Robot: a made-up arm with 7 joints. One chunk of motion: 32 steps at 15 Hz.
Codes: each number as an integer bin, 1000 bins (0 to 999) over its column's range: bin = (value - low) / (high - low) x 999, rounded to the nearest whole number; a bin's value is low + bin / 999 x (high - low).
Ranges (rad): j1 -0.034..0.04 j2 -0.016..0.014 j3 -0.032..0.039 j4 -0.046..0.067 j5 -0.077..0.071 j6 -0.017..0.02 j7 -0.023..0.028
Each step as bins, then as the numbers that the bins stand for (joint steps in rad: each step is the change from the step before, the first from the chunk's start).
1 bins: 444 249 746 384 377 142 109
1 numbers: -0.00111 -0.00852 0.02102 -0.00256 -0.02115 -0.01174 -0.01744
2 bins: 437 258 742 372 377 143 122
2 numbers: -0.00163 -0.00825 0.02073 -0.00392 -0.02115 -0.01170 -0.01677
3 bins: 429 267 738 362 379 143 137
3 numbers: -0.00222 -0.00798 0.02045 -0.00505 -0.02085 -0.01170 -0.01601
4 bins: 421 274 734 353 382 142 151
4 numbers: -0.00281 -0.00777 0.02017 -0.00607 -0.02041 -0.01174 -0.01529
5 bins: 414 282 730 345 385 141 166
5 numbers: -0.00333 -0.00753 0.01988 -0.00698 -0.01996 -0.01178 -0.01453
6 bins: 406 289 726 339 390 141 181
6 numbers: -0.00393 -0.00732 0.01960 -0.00765 -0.01922 -0.01178 -0.01376
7 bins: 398 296 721 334 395 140 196
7 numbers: -0.00452 -0.00711 0.01924 -0.00822 -0.01848 -0.01181 -0.01299
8 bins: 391 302 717 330 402 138 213
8 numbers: -0.00504 -0.00693 0.01896 -0.00867 -0.01744 -0.01189 -0.01213
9 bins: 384 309 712 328 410 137 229
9 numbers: -0.00556 -0.00672 0.01860 -0.00890 -0.01626 -0.01193 -0.01131
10 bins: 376 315 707 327 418 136 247
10 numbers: -0.00615 -0.00654 0.01825 -0.00901 -0.01507 -0.01196 -0.01039
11 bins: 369 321 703 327 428 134 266
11 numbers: -0.00667 -0.00636 0.01796 -0.00901 -0.01359 -0.01204 -0.00942
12 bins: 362 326 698 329 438 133 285
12 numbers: -0.00719 -0.00621 0.01761 -0.00879 -0.01211 -0.01207 -0.00845
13 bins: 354 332 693 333 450 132 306
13 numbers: -0.00778 -0.00603 0.01725 -0.00833 -0.01033 -0.01211 -0.00738
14 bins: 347 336 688 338 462 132 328
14 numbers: -0.00830 -0.00591 0.01690 -0.00777 -0.00856 -0.01211 -0.00626
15 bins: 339 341 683 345 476 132 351
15 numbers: -0.00889 -0.00576 0.01654 -0.00698 -0.00648 -0.01211 -0.00508
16 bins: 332 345 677 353 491 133 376
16 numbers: -0.00941 -0.00564 0.01612 -0.00607 -0.00426 -0.01207 -0.00380
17 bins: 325 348 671 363 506 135 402
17 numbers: -0.00993 -0.00555 0.01569 -0.00494 -0.00204 -0.01200 -0.00248
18 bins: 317 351 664 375 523 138 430
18 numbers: -0.01052 -0.00546 0.01519 -0.00358 0.00048 -0.01189 -0.00105
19 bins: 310 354 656 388 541 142 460
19 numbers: -0.01104 -0.00537 0.01462 -0.00211 0.00315 -0.01174 0.00048
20 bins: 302 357 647 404 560 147 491
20 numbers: -0.01163 -0.00528 0.01398 -0.00030 0.00596 -0.01156 0.00207
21 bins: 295 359 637 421 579 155 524
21 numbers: -0.01215 -0.00522 0.01327 0.00162 0.00878 -0.01126 0.00375
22 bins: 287 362 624 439 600 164 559
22 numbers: -0.01274 -0.00513 0.01235 0.00366 0.01189 -0.01093 0.00554
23 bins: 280 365 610 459 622 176 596
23 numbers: -0.01326 -0.00504 0.01135 0.00592 0.01515 -0.01048 0.00743
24 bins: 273 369 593 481 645 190 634
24 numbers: -0.01378 -0.00492 0.01015 0.00841 0.01856 -0.00996 0.00937
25 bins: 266 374 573 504 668 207 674
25 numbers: -0.01430 -0.00477 0.00872 0.01101 0.02196 -0.00933 0.01141
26 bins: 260 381 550 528 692 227 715
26 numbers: -0.01474 -0.00456 0.00709 0.01372 0.02552 -0.00859 0.01350
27 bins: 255 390 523 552 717 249 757
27 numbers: -0.01511 -0.00429 0.00517 0.01644 0.02922 -0.00778 0.01565
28 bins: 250 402 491 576 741 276 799
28 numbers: -0.01548 -0.00393 0.00290 0.01915 0.03278 -0.00678 0.01779
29 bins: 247 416 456 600 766 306 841
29 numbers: -0.01570 -0.00351 0.00041 0.02187 0.03648 -0.00567 0.01993
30 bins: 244 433 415 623 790 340 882
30 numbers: -0.01593 -0.00300 -0.00251 0.02447 0.04004 -0.00441 0.02203
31 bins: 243 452 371 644 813 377 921
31 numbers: -0.01600 -0.00243 -0.00563 0.02684 0.04344 -0.00304 0.02402
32 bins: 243 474 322 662 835 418 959
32 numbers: -0.01600 -0.00177 -0.00912 0.02888 0.04670 -0.00152 0.02596
